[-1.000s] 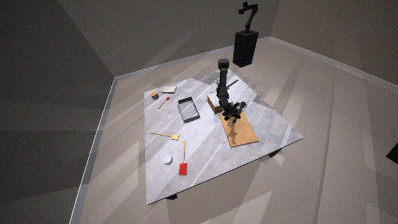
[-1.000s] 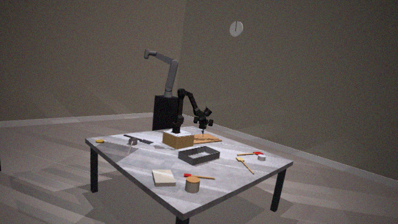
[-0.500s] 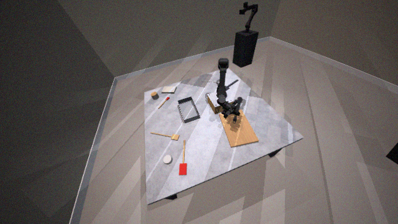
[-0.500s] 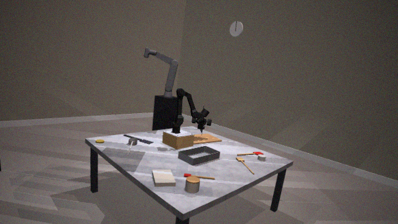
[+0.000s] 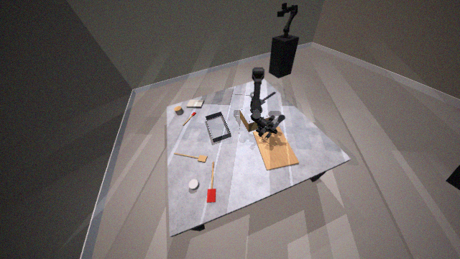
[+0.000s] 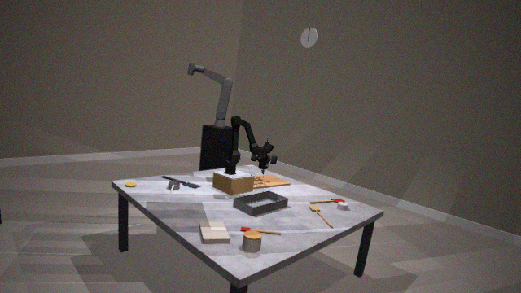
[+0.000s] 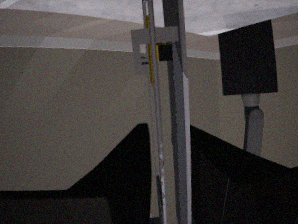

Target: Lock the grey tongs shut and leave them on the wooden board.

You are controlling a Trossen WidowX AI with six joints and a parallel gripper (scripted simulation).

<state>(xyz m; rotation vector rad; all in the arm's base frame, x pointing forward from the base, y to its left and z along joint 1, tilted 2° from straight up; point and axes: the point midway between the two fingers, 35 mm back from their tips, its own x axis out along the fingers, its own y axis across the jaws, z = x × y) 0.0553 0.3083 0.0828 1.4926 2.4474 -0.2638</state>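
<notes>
Right now my gripper tip is 4 cm to the left of the hinge slider, 2 cm short of it and 2 cm above it. Round my gripper tip: wooden board (17 cm below); red spatula (55 cm ahead, 17 cm below, 4 cm to the left); roasting tin (43 cm to the right, 31 cm ahead, 15 cm below).
</notes>
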